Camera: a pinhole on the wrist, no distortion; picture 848 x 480 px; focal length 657.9 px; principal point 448.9 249.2 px. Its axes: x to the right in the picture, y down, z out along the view. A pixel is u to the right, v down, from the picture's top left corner.
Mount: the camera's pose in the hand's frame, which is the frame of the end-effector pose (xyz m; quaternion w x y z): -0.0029 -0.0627 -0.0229 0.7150 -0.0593 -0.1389 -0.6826
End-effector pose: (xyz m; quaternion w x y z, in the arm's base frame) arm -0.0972 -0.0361 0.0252 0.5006 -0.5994 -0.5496 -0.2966
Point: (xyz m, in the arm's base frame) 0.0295 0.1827 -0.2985
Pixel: 108.9 29.1
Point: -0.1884 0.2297 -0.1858
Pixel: 515.0 123.8
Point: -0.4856 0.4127 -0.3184
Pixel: 822.6 50.8
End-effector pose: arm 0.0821 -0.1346 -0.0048 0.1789 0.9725 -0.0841 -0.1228
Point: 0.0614 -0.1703 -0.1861
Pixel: 540.8 418.4
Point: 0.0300 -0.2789 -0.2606
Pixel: 420.9 402.0
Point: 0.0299 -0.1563 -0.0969
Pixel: 364.8 219.2
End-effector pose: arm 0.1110 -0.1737 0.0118 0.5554 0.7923 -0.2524 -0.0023
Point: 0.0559 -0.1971 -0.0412
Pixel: outside the picture
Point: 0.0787 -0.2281 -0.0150
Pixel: 209.9 266.4
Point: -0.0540 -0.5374 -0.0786
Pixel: 422.5 298.7
